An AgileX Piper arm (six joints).
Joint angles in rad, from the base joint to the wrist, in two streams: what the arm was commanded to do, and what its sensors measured. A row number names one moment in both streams.
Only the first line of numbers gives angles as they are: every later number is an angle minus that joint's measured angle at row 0.
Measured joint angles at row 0:
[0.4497, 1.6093, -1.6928, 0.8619, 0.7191, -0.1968]
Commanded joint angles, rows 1 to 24:
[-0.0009, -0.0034, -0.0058, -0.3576, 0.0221, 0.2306]
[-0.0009, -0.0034, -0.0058, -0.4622, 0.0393, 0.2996]
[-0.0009, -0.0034, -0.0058, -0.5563, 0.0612, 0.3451]
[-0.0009, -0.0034, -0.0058, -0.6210, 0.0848, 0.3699]
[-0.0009, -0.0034, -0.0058, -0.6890, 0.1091, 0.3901]
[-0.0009, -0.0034, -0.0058, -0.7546, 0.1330, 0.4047]
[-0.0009, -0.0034, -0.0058, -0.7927, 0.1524, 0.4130]
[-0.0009, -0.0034, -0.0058, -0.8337, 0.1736, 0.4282]
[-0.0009, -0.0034, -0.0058, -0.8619, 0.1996, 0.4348]
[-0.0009, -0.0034, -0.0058, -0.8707, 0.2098, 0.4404]
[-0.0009, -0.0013, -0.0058, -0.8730, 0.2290, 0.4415]
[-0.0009, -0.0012, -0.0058, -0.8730, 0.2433, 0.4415]
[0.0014, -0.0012, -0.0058, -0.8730, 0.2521, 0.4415]
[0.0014, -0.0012, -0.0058, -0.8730, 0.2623, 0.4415]
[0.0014, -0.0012, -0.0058, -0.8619, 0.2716, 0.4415]
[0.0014, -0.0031, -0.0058, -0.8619, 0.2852, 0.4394]
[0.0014, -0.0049, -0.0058, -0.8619, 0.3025, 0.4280]
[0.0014, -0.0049, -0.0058, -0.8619, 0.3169, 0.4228]
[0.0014, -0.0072, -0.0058, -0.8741, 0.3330, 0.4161]
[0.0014, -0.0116, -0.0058, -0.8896, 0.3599, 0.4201]
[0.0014, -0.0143, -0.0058, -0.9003, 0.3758, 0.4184]
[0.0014, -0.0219, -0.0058, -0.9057, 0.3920, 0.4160]
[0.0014, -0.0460, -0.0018, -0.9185, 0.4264, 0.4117]
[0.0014, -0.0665, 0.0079, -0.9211, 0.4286, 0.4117]
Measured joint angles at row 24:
[0.0000, -0.0049, 0.0000, -0.8894, 0.3800, 0.4257]
